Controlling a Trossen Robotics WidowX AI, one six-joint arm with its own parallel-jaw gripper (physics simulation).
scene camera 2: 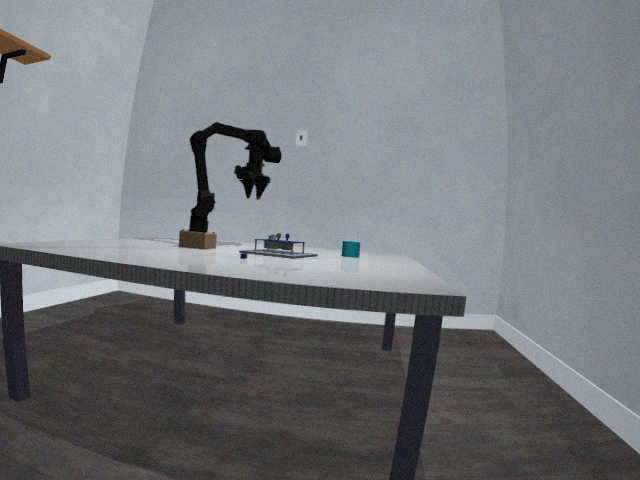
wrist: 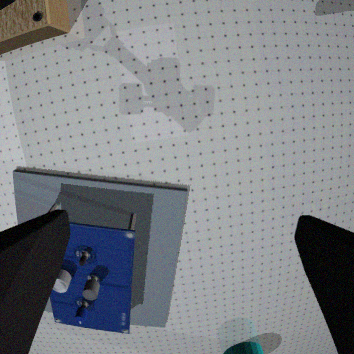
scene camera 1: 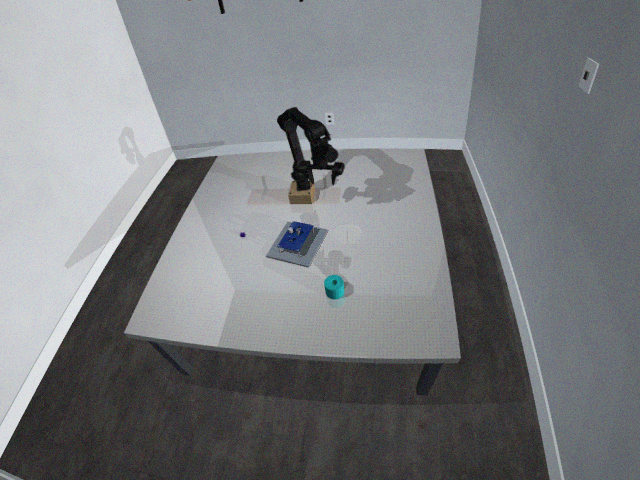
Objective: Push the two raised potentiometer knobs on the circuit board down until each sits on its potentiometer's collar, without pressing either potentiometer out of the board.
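Places are measured from the arm's base along level axes (x right, y ahead, z up), in metres.
Pixels of known places: gripper, between the fingertips: (scene camera 2: 253,198) (wrist: 185,226) (scene camera 1: 323,184); arm's base, origin of its link: (scene camera 2: 197,231) (scene camera 1: 303,186).
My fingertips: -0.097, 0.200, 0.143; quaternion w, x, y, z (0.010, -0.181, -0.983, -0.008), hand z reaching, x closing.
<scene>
Ahead of a thing's pixels: the offset from my fingertips to its top centre, as dx, dy, dz. "*": to the spot under its first point.
The blue circuit board @[* +0.104, +0.144, -0.157] (scene camera 1: 305,237) (wrist: 112,245) stands on thin posts above a grey base plate (scene camera 1: 307,260) (scene camera 2: 310,254) (wrist: 169,250). In the wrist view, a white knob @[+0.164, +0.104, -0.133] (wrist: 62,281), a grey knob @[+0.132, +0.121, -0.129] (wrist: 91,288), a small dark blue part @[* +0.161, +0.148, -0.135] (wrist: 80,311) and a small dark part @[* +0.124, +0.087, -0.147] (wrist: 84,257) stick up from the board. How high each knob sits on its collar is too small to tell. My gripper (scene camera 1: 323,181) (scene camera 2: 253,197) (wrist: 185,226) is open and empty, points down and hangs well above the table. In the wrist view the left finger covers the board's left edge.
A teal cylinder @[+0.010, +0.406, -0.145] (scene camera 1: 334,288) (scene camera 2: 351,249) (wrist: 243,348) stands on the table beyond the base plate. A small purple block @[+0.399, +0.032, -0.190] (scene camera 1: 242,234) (scene camera 2: 243,255) lies on the other side of the board. The arm stands on a wooden block (scene camera 1: 301,195) (scene camera 2: 197,240) (wrist: 56,17).
</scene>
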